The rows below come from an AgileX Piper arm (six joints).
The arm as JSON. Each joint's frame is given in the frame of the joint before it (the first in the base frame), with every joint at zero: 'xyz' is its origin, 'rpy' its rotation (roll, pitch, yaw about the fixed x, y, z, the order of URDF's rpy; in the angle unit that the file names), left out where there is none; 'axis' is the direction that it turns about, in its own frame. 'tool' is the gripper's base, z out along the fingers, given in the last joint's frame.
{
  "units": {
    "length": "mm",
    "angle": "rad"
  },
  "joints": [
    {
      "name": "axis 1",
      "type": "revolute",
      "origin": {
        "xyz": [
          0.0,
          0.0,
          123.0
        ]
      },
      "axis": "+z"
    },
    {
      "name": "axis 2",
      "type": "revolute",
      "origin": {
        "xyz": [
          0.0,
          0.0,
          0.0
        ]
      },
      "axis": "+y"
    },
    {
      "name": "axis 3",
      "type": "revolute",
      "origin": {
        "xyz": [
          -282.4,
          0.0,
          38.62
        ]
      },
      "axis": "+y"
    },
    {
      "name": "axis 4",
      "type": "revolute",
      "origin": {
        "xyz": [
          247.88,
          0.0,
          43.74
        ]
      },
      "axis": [
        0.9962,
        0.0,
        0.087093
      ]
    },
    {
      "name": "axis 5",
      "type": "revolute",
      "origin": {
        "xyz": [
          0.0,
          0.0,
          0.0
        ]
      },
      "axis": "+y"
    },
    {
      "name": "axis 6",
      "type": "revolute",
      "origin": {
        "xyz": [
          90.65,
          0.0,
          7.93
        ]
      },
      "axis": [
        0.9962,
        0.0,
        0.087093
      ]
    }
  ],
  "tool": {
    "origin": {
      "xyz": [
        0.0,
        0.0,
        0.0
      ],
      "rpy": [
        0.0,
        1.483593,
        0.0
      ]
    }
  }
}
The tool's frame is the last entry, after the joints.
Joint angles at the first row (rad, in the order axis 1, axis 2, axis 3, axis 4, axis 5, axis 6):
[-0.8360 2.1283 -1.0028 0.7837 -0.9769 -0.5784]
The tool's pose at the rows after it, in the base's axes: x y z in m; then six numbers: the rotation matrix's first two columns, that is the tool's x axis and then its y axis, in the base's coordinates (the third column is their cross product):
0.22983 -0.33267 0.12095 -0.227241 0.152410 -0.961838 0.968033 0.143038 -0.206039
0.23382 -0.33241 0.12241 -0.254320 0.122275 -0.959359 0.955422 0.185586 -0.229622
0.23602 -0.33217 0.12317 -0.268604 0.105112 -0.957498 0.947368 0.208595 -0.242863
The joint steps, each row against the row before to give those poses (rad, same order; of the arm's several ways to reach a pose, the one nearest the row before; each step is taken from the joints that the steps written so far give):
[0.0000 0.0000 0.0000 -0.0139 0.0000 0.0000]
[0.0000 0.0000 0.0000 -0.0564 0.0000 0.0000]
[-0.0001 0.0000 0.0000 -0.0311 0.0000 0.0000]

